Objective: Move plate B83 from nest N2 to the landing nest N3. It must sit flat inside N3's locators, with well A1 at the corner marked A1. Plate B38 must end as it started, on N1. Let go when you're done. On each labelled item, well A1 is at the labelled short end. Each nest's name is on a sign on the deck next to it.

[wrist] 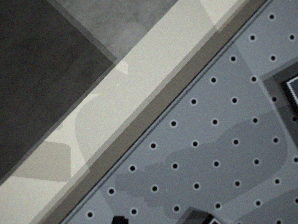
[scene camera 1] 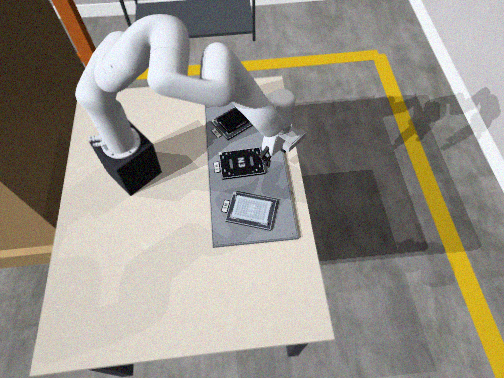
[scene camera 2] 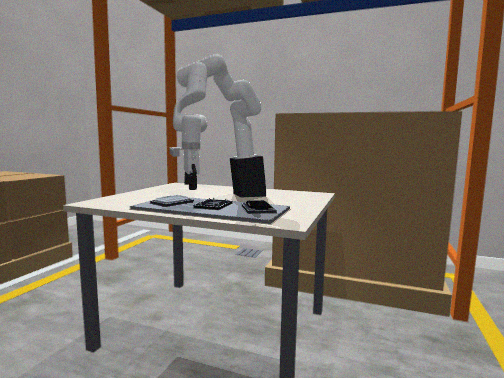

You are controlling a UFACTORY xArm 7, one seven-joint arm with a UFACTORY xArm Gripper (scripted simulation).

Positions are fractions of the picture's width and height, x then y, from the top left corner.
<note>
In view: a light grey plate (scene camera 1: 0.49,0.55).
The wrist view does not show the light grey plate: it is out of frame.
</note>
